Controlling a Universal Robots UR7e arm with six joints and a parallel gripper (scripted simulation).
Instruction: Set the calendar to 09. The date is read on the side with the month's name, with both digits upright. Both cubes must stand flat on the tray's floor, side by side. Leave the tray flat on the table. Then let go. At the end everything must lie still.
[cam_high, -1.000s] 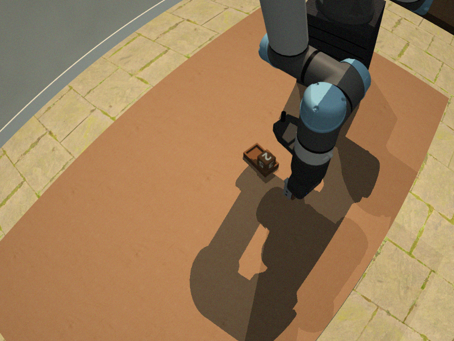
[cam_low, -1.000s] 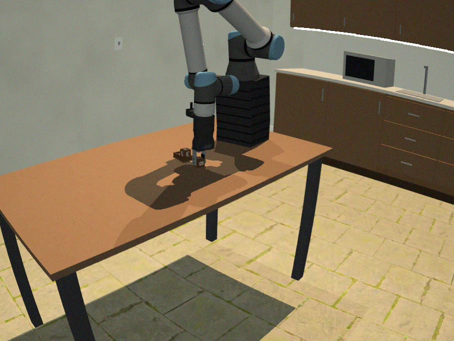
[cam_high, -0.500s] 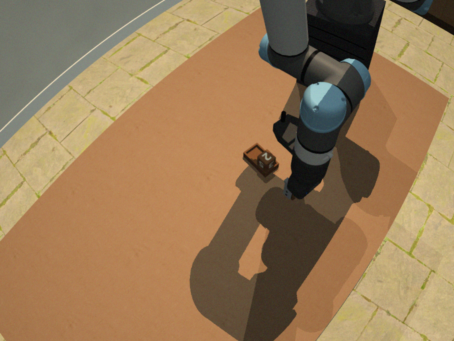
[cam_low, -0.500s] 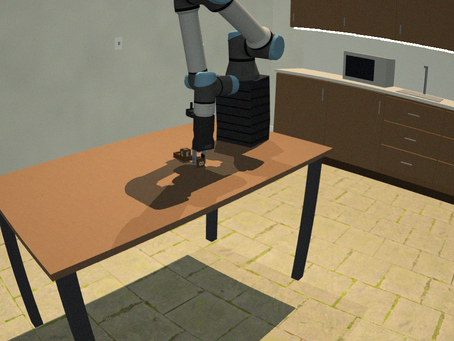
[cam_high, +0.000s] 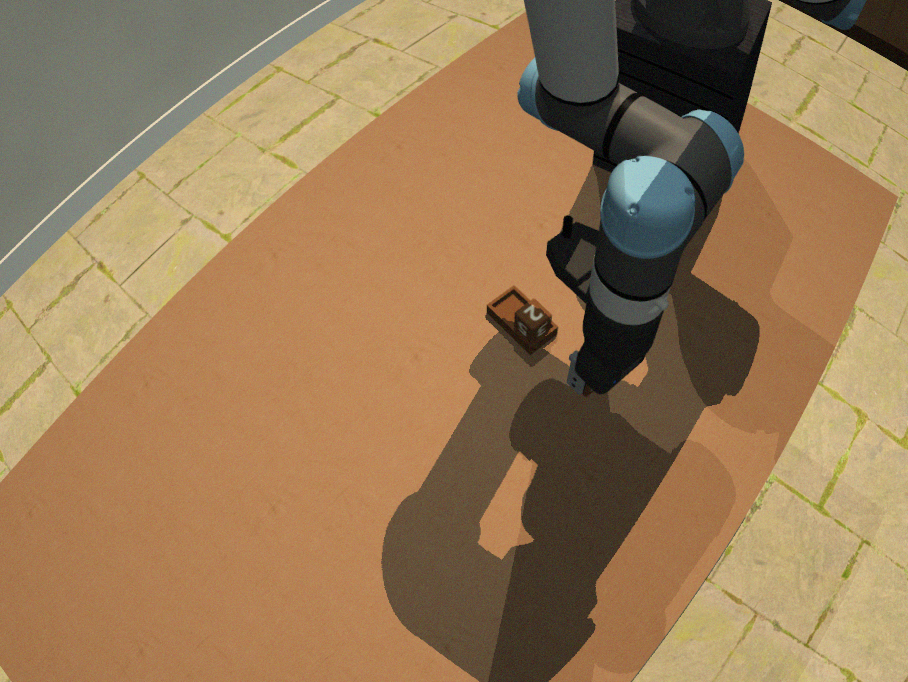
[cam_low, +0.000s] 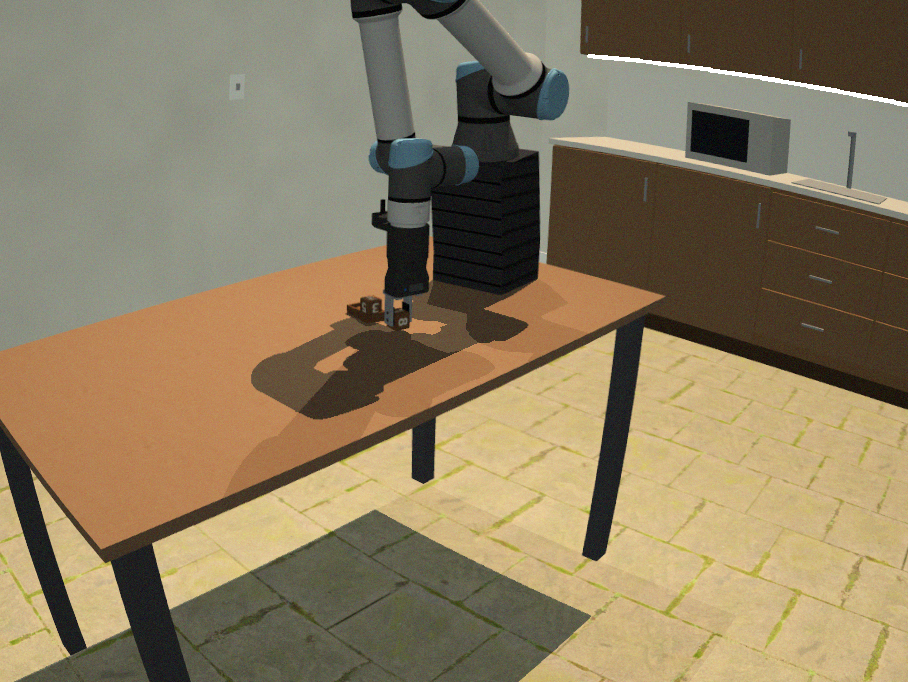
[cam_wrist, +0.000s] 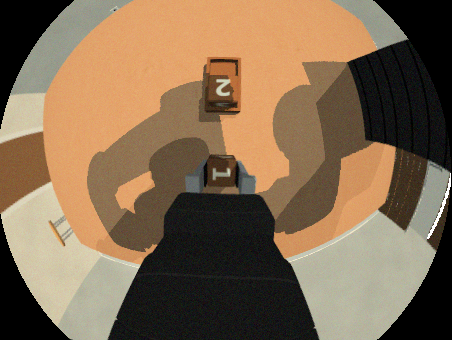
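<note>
Right now my hand is 90 mm to the left of the brown cube, 20 mm past it and 10 mm above it. Round my hand: tray: 110 mm to the right, 30 mm below, 20 mm behind.
</note>
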